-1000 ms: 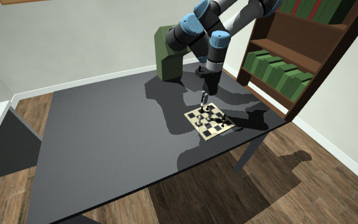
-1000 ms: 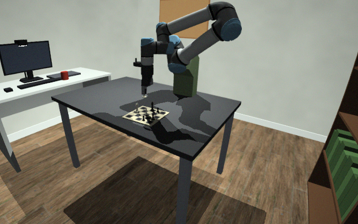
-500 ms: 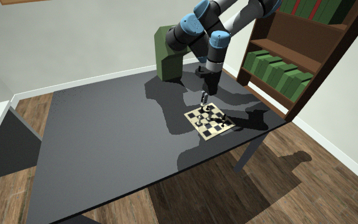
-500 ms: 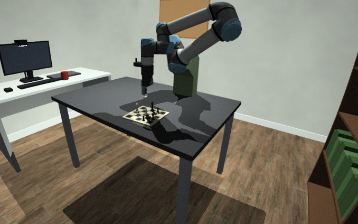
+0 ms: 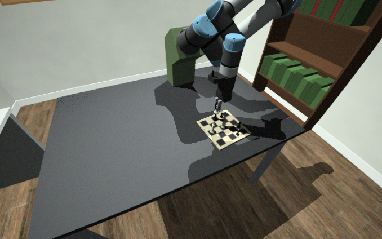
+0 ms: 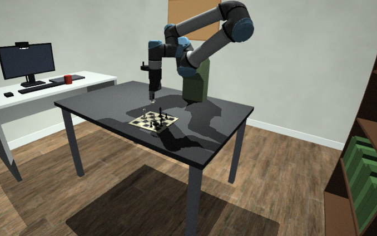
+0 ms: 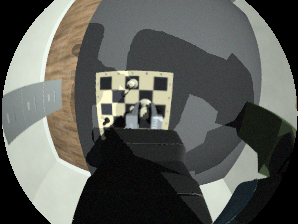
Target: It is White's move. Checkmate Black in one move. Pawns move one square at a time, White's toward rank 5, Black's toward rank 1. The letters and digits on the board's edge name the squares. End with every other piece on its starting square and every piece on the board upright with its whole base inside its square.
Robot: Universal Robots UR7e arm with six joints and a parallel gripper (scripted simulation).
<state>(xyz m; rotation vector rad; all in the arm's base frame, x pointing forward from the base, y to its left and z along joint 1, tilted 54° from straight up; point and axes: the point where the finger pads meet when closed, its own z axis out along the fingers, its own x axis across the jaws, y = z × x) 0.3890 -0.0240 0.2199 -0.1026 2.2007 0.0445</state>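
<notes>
Right now the white piece is 40 mm ahead of my hand, 30 mm to the right of it and 100 mm below it. From my hand the other things lie so: chessboard: 30 mm ahead, 40 mm to the left, 140 mm below; then black piece: 40 mm behind, 30 mm to the left, 100 mm below.
</notes>
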